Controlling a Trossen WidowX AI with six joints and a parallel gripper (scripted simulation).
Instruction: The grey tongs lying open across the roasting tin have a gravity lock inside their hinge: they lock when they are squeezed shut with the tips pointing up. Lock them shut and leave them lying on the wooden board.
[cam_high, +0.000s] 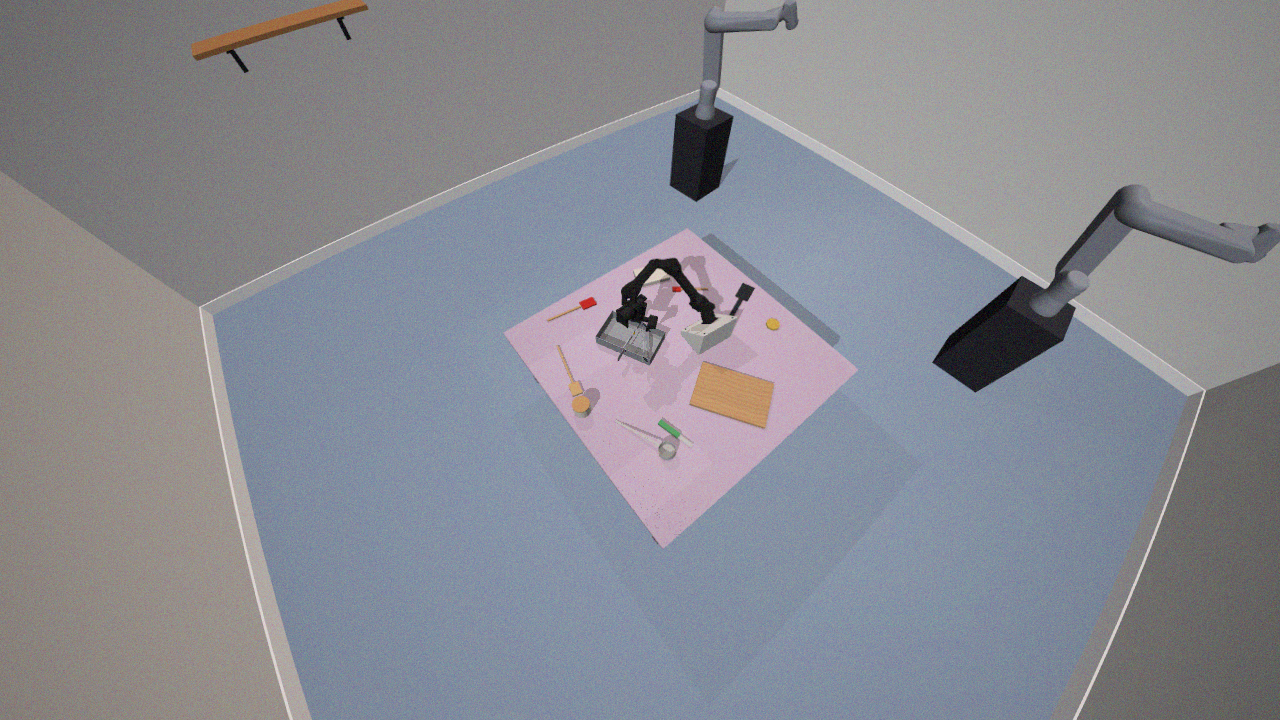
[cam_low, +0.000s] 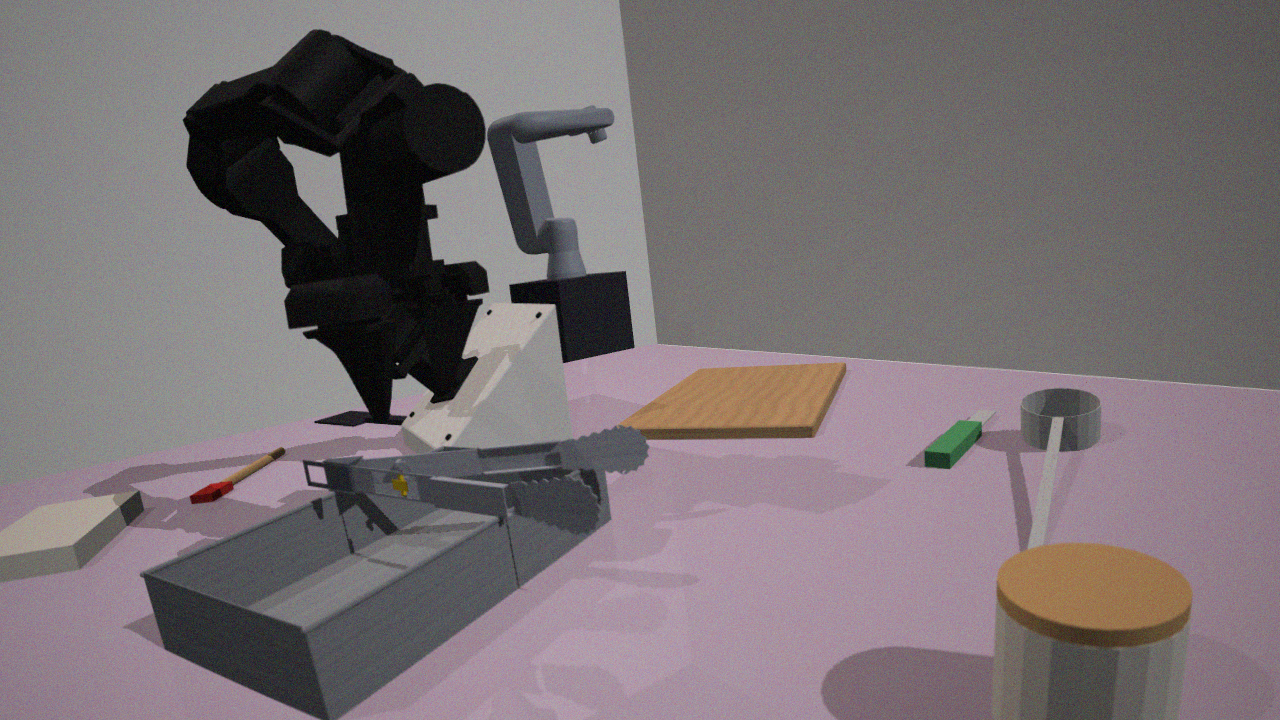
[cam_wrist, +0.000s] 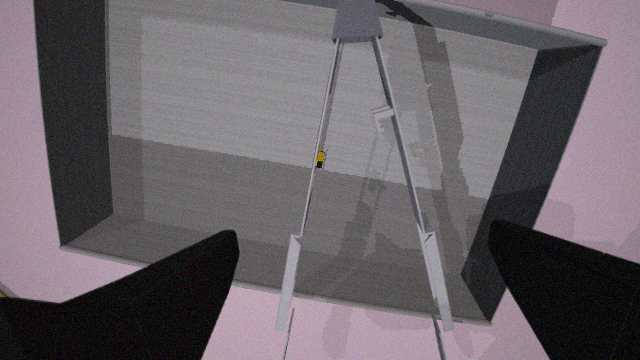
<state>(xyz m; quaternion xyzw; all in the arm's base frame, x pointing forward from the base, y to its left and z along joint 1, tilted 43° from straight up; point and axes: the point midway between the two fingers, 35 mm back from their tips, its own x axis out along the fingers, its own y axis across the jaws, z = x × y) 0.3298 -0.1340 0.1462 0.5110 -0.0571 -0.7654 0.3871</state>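
Right now the yellow mark is 20 mm to the right of my gripper tip and 60 mm below it. From my gripper tip the other things lie so: wooden board: 130 mm behind, 520 mm to the left, 120 mm below; then grey roasting tin: 10 mm ahead, 40 mm to the right, 100 mm below; then beige block: 380 mm behind, 270 mm to the right, 120 mm below.
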